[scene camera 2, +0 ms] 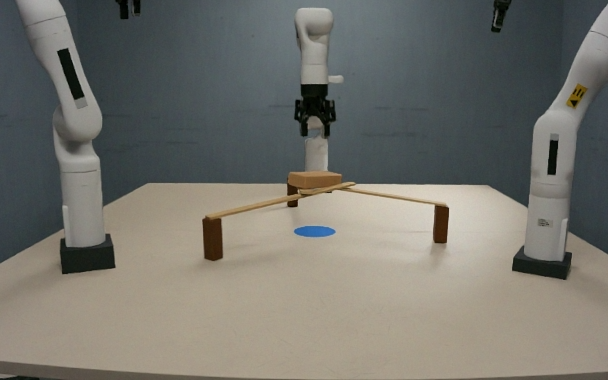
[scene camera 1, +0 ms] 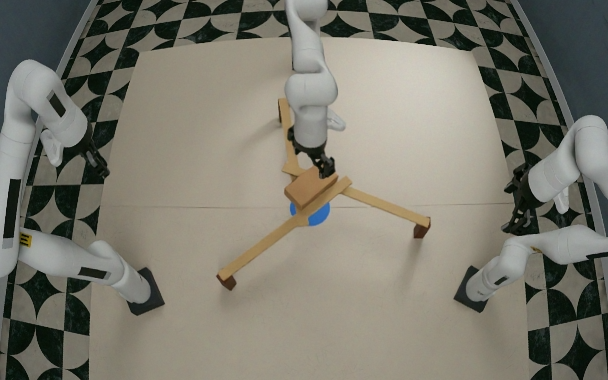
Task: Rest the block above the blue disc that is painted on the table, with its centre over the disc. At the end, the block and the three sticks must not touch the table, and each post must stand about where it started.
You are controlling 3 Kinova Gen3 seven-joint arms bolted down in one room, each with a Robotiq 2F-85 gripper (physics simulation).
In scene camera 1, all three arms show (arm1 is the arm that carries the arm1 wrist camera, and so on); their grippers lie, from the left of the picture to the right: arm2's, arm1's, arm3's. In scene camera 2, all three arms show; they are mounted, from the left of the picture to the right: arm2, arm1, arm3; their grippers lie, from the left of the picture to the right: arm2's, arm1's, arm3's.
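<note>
The orange-brown block (scene camera 1: 307,189) (scene camera 2: 315,180) lies on the crossed inner parts of the three sticks, raised over the blue disc (scene camera 1: 321,215) (scene camera 2: 314,231). The front-left stick (scene camera 1: 260,250) (scene camera 2: 255,205), right stick (scene camera 1: 390,205) (scene camera 2: 400,195) and back stick (scene camera 1: 284,110) each have their outer end on an upright brown post; the sticks are off the table. Arm1's gripper (scene camera 1: 325,168) (scene camera 2: 315,131) is open above the block, apart from it. Arm2's gripper (scene camera 1: 102,169) (scene camera 2: 130,10) is open and empty, far left. Arm3's gripper (scene camera 1: 517,222) (scene camera 2: 499,20) is open and empty, far right.
The front-left post (scene camera 1: 227,283) (scene camera 2: 213,240), right post (scene camera 1: 422,230) (scene camera 2: 441,225) and back post (scene camera 2: 292,200) stand upright around the disc. The dark bases of arm2 (scene camera 1: 155,295) (scene camera 2: 87,261) and arm3 (scene camera 1: 469,295) (scene camera 2: 541,266) stand at the table's sides.
</note>
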